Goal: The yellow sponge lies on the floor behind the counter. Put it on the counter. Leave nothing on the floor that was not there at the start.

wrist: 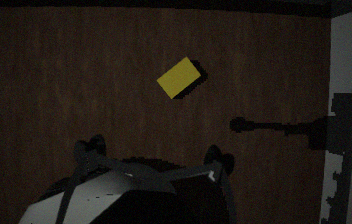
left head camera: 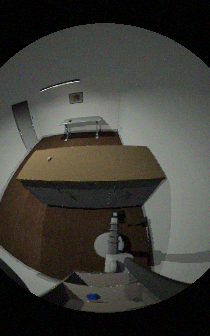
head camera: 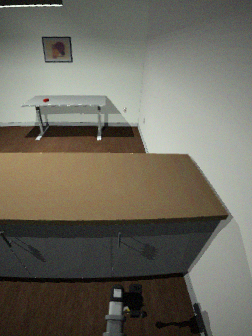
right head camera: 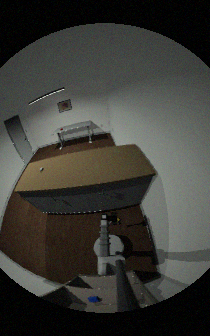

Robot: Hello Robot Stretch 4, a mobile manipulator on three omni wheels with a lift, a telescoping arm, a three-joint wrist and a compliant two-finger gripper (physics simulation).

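Frame: origin at the robot's base, x ahead, y left, z up, level; millimetres.
Seen in the pictures: gripper, fingertip midpoint: (wrist: pixel 156 152); robot's base, link origin: (right head camera: pixel 109 246).
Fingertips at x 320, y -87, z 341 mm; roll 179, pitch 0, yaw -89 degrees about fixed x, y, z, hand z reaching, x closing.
Pixels of each thing's top centre, then the offset from my fingertips to it. Level surfaces: height alone.
- yellow sponge, top centre: (wrist: pixel 178 77) dz -324, dx +121, dy -38 mm
- counter, surface height: dz +541 mm
- small white object, top centre: (left head camera: pixel 48 157) (right head camera: pixel 40 168) dz +565, dx +513, dy +922 mm
- far table, surface height: dz +351 mm
The yellow sponge (wrist: pixel 179 78) lies on the brown floor, ahead of the fingertips in the wrist view. Small yellow parts of the sponge (head camera: pixel 126 310) (right head camera: pixel 119 220) show beside the dark gripper in the head and right head views; the gripper hides the rest. My gripper (wrist: pixel 156 152) (head camera: pixel 134 301) (left head camera: pixel 121 216) is open, with its fingers apart and no object between them. It hangs over the floor, apart from the sponge. The counter (head camera: pixel 100 185) (left head camera: pixel 95 165) (right head camera: pixel 90 167) has a tan top and dark grey front, and stands beyond the gripper.
A small white object (left head camera: pixel 49 158) (right head camera: pixel 41 169) stands on the counter's left part. A wall (head camera: pixel 230 130) runs along the right. Behind the robot, an open shelf unit holds a blue block (left head camera: pixel 92 297) (right head camera: pixel 94 299). A red object (head camera: pixel 46 100) lies on the far table (head camera: pixel 80 101).
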